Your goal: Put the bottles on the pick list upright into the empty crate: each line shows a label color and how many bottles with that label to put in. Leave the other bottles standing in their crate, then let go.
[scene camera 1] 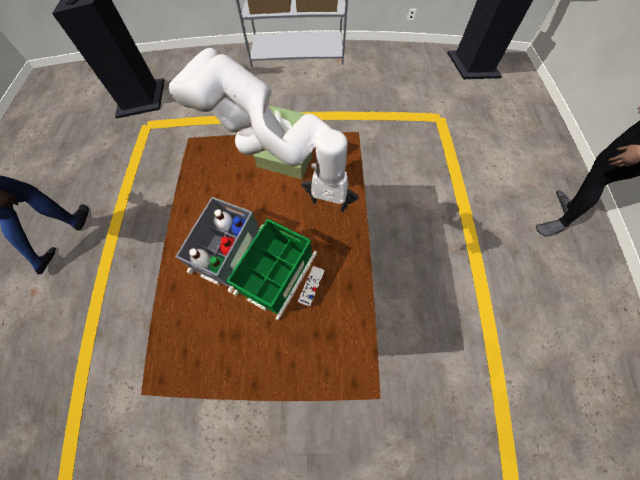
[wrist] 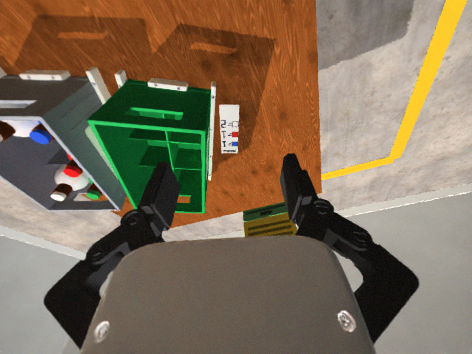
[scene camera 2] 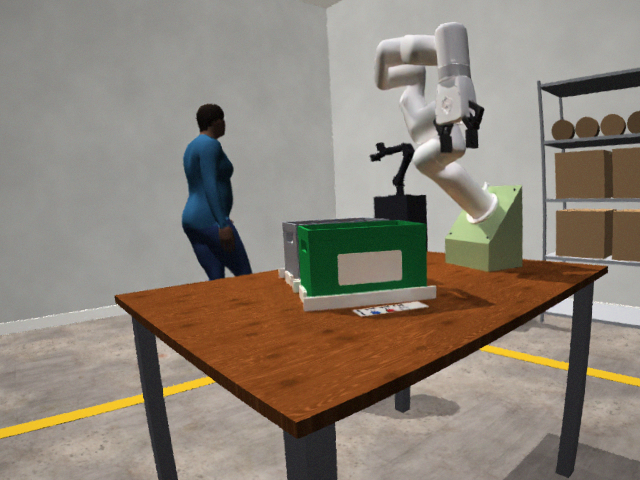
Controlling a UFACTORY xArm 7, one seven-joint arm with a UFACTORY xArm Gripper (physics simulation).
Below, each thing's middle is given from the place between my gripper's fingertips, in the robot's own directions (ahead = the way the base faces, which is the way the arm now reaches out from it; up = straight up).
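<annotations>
There's the pick list [wrist: 229, 114], and my gripper is 340 mm above it, 90 mm to the left of it and 160 mm short of it.
</annotations>
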